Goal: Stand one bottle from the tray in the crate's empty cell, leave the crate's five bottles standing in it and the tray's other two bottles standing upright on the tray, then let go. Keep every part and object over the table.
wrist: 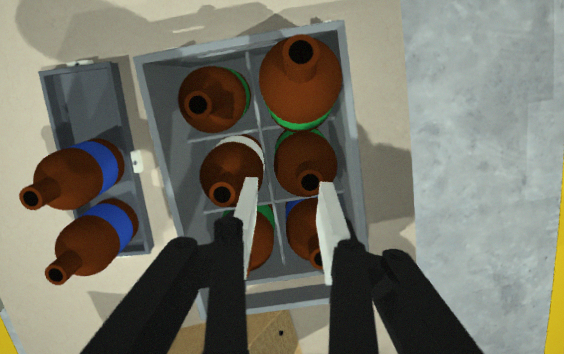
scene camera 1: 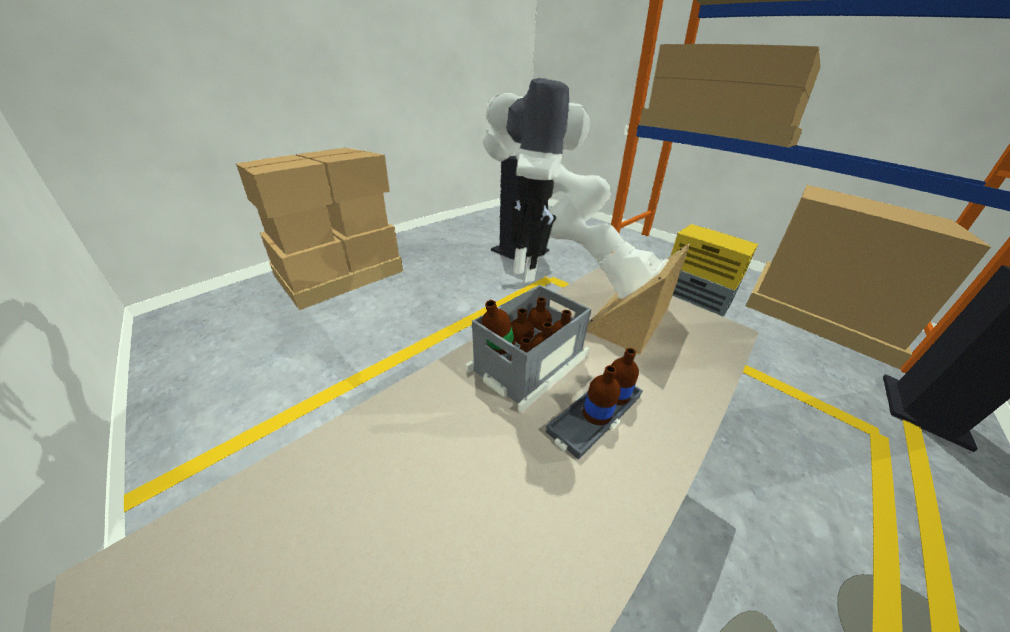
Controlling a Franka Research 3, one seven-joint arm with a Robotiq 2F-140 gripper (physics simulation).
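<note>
The grey crate [scene camera 1: 491, 370] [wrist: 356, 150] holds a bottle in each of its six cells. The blue-banded bottle [wrist: 299, 227] is in a corner cell at the finger end of the wrist view. A green-banded bottle [scene camera 1: 495, 318] [wrist: 300, 92] in another corner cell rises clearly higher than the others. A white-banded bottle [wrist: 232, 167] is in a middle cell. Two blue-banded bottles [scene camera 1: 603, 395] [scene camera 1: 627, 372] [wrist: 75, 175] [wrist: 95, 240] stand upright on the dark tray [scene camera 1: 572, 430] [wrist: 90, 107]. My gripper [scene camera 1: 525, 266] [wrist: 287, 199] is partly open and empty, pointing down, well above the bottles and touching none.
A brown wedge-shaped board [scene camera 1: 644, 309] [wrist: 272, 332] stands between the crate and the arm's base. The tan table [scene camera 1: 357, 514] has its edge close beyond the crate, on the right in the wrist view. Stacked cartons [scene camera 1: 320, 223] stand on the floor behind.
</note>
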